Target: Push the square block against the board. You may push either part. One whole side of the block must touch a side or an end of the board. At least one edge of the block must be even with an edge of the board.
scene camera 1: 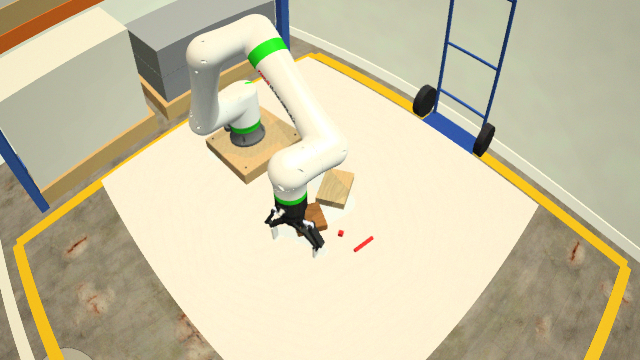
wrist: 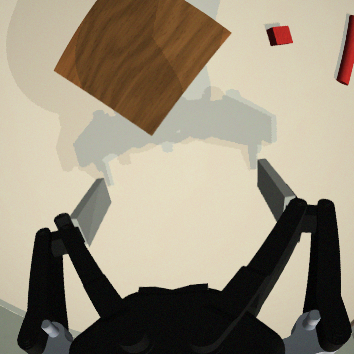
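Seen in the pictures: gripper, fingertip midpoint: (scene camera 1: pixel 295 245) (wrist: pixel 180 181); arm's base, link origin: (scene camera 1: pixel 247 134).
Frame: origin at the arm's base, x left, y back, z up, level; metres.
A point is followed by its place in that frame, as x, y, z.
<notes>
The square block (scene camera 1: pixel 317 216) {-0.032, -0.476, -0.020} (wrist: pixel 145 60) {-0.065, -0.467, -0.020} is dark brown and lies flat, partly hidden behind the gripper in the scene view. The board (scene camera 1: pixel 336 189) {0.094, -0.428, -0.020} is pale wood and lies just behind the block. The block is turned at an angle to the board. Their near corners look close, but I cannot tell if they touch. The board does not show in the wrist view. My gripper (scene camera 1: pixel 296 242) {-0.160, -0.517, -0.029} (wrist: pixel 180 181) {-0.160, -0.517, -0.029} is wide open and empty, above the table on the block's front side. In the wrist view one block corner points toward the space between the fingers.
A small red cube (scene camera 1: pixel 340 233) {-0.012, -0.570, -0.035} (wrist: pixel 281 35) {-0.009, -0.567, -0.035} lies to the right of the block, and a red rod (scene camera 1: pixel 363 244) {0.017, -0.652, -0.039} (wrist: pixel 346 52) {0.013, -0.643, -0.041} lies farther right. The wooden robot base (scene camera 1: pixel 247 172) {-0.113, -0.176, 0.002} stands behind left. A blue hand truck (scene camera 1: pixel 452 134) stands at the far right edge.
</notes>
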